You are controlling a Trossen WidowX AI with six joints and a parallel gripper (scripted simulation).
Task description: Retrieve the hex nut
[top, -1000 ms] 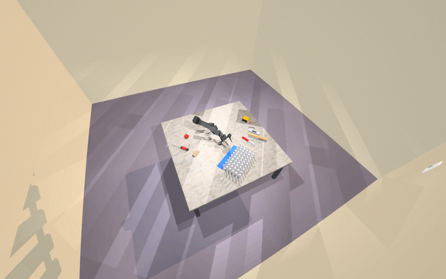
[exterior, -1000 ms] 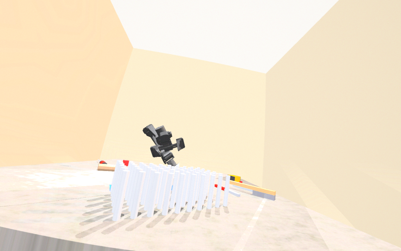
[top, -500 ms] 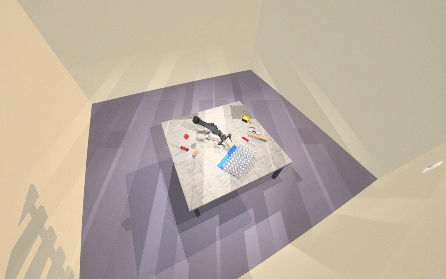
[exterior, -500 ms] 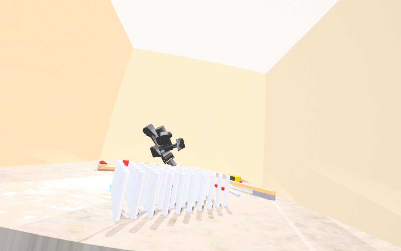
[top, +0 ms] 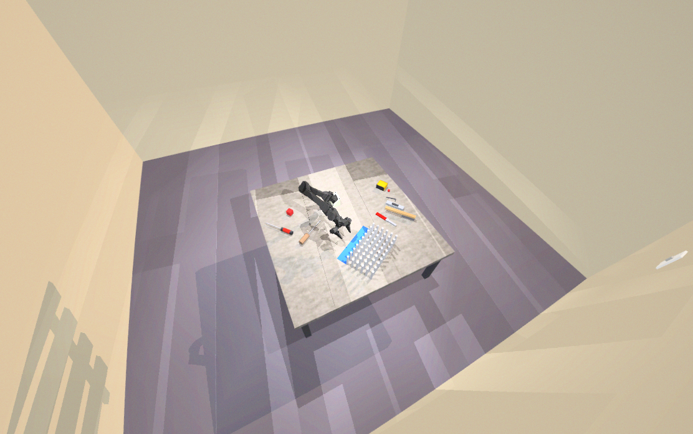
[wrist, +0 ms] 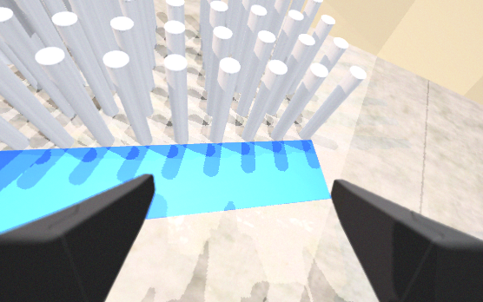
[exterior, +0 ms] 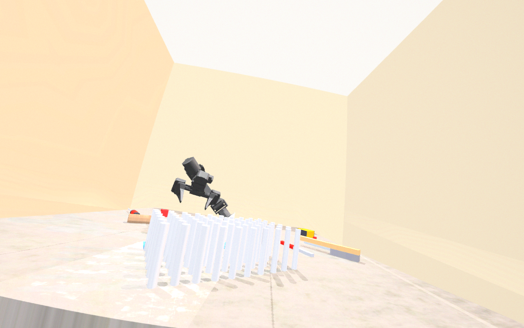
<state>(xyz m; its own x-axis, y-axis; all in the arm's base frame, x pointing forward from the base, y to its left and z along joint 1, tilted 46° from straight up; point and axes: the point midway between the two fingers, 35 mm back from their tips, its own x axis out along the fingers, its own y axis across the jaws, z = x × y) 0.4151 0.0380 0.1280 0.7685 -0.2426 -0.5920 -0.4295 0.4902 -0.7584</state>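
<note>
Right now my gripper tip is 21 cm to the left of the tool with pale metal rod, 21 cm past it and 11 cm above it. Also, from my gripper tip: red-handled tool (41 cm to the left, 12 cm below, 12 cm behind); blue taped strip (12 cm below, 7 cm to the left, 1 cm ahead); red block (44 cm behind, 34 cm to the right, 10 cm below).
</note>
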